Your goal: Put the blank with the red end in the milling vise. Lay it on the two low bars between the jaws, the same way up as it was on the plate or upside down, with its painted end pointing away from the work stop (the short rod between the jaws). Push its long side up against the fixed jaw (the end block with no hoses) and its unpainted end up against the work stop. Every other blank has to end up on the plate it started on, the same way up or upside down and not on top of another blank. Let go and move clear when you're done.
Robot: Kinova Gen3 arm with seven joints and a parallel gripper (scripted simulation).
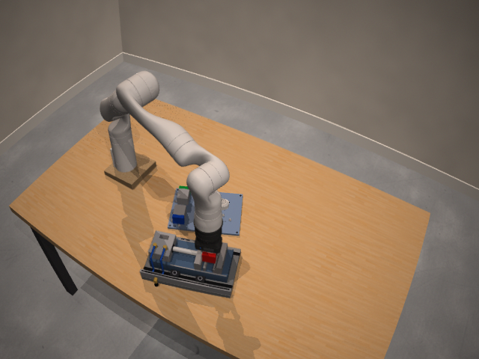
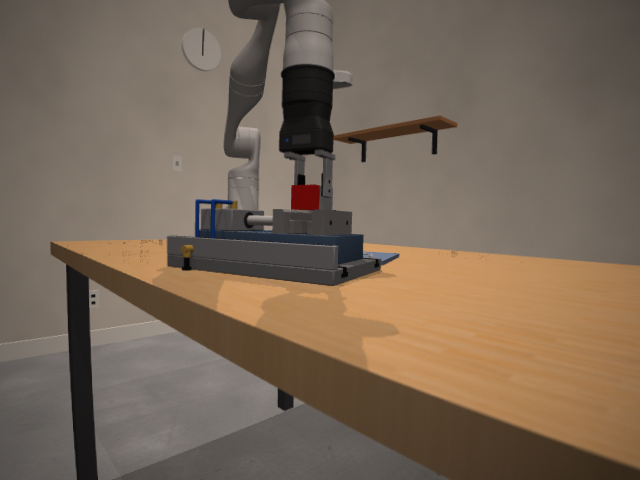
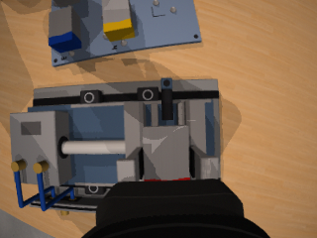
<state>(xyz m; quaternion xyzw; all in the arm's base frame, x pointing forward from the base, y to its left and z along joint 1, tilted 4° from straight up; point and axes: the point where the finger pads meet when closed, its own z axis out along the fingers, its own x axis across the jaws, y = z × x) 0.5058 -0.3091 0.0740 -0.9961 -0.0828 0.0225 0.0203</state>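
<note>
Now: the red-ended blank 20 mm below my hand. From my hand the other things lie so: fixed jaw 30 mm ahead, 10 mm to the left, 60 mm below; then moving jaw 30 mm behind, 60 mm below; then work stop 10 mm behind, 50 mm to the left, 40 mm below.
</note>
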